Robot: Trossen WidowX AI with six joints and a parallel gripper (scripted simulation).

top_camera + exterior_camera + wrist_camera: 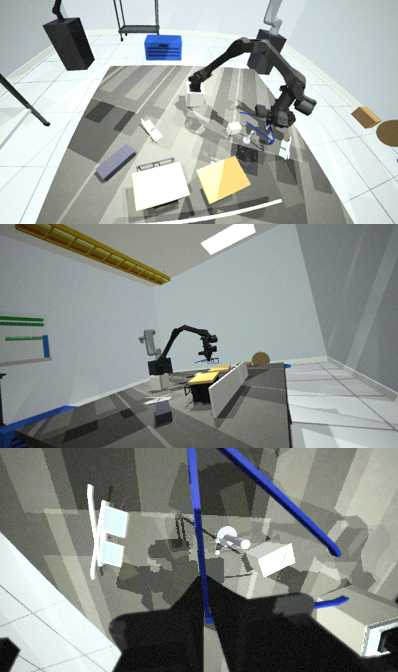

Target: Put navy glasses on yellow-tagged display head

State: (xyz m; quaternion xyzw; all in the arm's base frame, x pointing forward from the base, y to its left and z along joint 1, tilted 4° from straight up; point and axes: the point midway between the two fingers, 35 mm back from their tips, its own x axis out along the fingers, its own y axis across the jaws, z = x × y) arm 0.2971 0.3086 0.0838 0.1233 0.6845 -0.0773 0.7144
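Right now the grey peg is 70 mm to the right of my gripper tip and 100 mm below it. From my gripper tip the other things lie so: dark display head: 180 mm ahead, 500 mm to the right, 70 mm below; long white board: 320 mm ahead, 390 mm to the right, 70 mm below; white block: 60 mm behind, 130 mm to the right, 100 mm below.
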